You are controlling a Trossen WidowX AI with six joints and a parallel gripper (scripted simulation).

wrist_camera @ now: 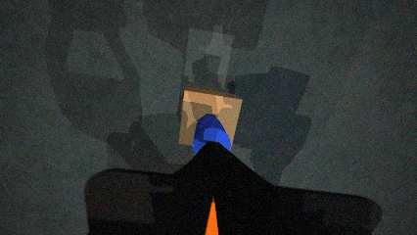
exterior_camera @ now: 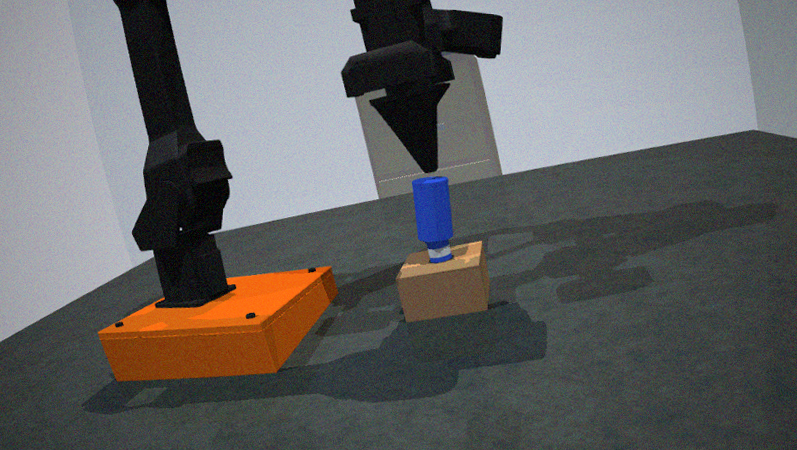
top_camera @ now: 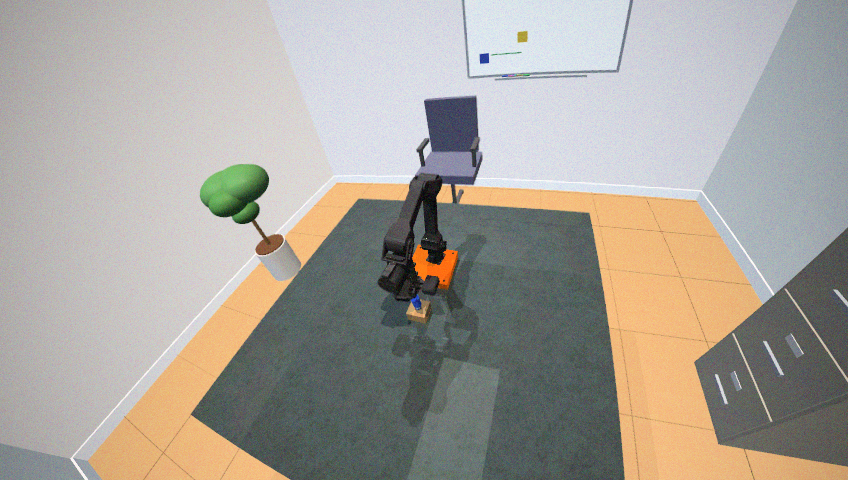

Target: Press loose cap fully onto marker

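Now: gripper tip 10 mm past the blue cap and 30 mm above it. Also, from my gripper tip: tan holder block (10 mm behind, 100 mm below); then white band (10 mm behind, 70 mm below).
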